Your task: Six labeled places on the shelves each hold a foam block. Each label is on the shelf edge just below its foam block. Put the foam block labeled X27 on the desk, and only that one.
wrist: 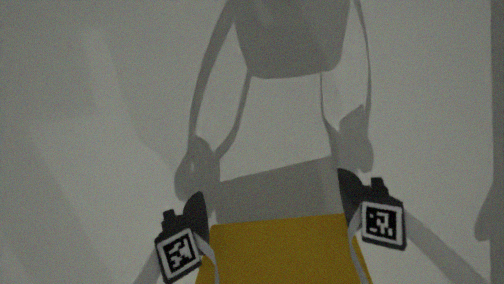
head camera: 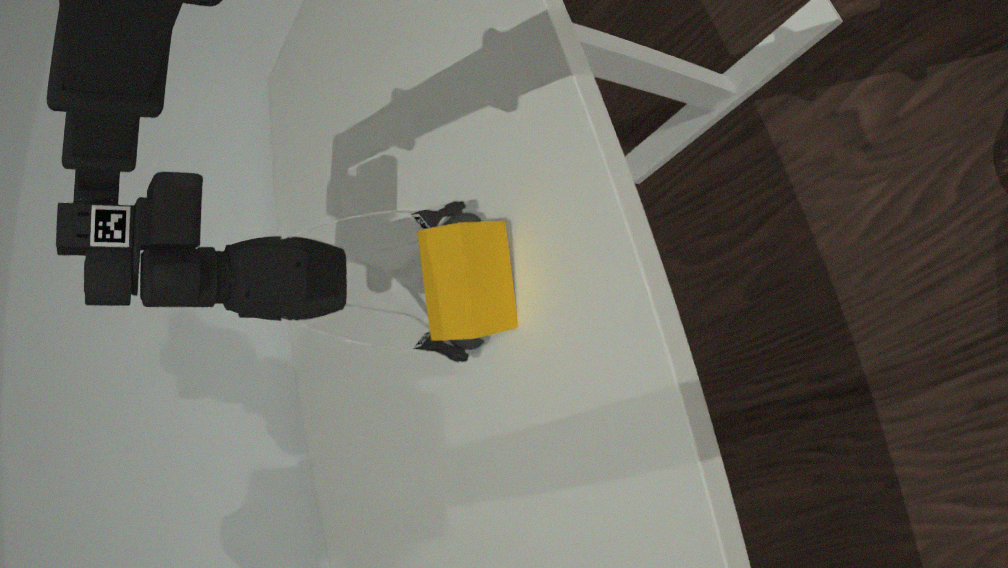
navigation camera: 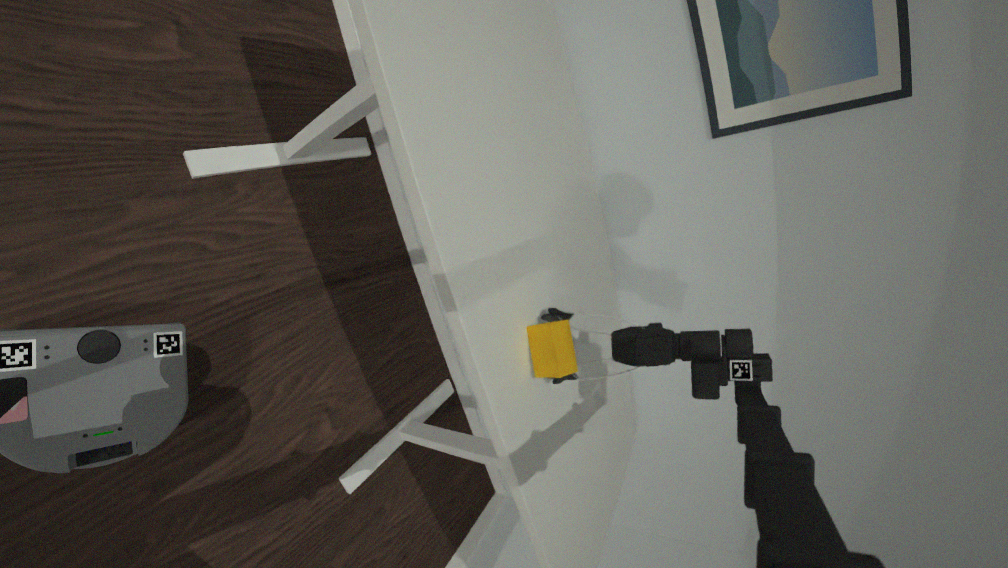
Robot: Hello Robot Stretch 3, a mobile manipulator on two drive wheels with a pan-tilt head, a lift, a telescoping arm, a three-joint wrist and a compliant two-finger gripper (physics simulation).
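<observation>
My gripper (head camera: 462, 280) (navigation camera: 560, 346) (wrist: 271, 199) is shut on a yellow foam block, one dark fingertip at each side of it. The yellow foam block (head camera: 471, 285) (navigation camera: 552, 350) (wrist: 280, 255) is over the white desk (head camera: 592, 282) (navigation camera: 479, 176) (wrist: 280, 125), inside its front edge. It is close above the desk top or touching it; I cannot tell which. Its shadow lies right beside it in the wrist view. No label shows on the block. The shelves, their labels and the other foam blocks do not show in these views.
White desk legs (head camera: 733, 88) (navigation camera: 232, 160) stand over the dark wood floor (head camera: 881, 246) (navigation camera: 232, 246). My grey base (navigation camera: 98, 395) is at the left in the navigation view. A pale wall with a framed picture (navigation camera: 811, 105) rises behind the desk. My dark arm (head camera: 112, 63) (navigation camera: 782, 486) extends along that wall.
</observation>
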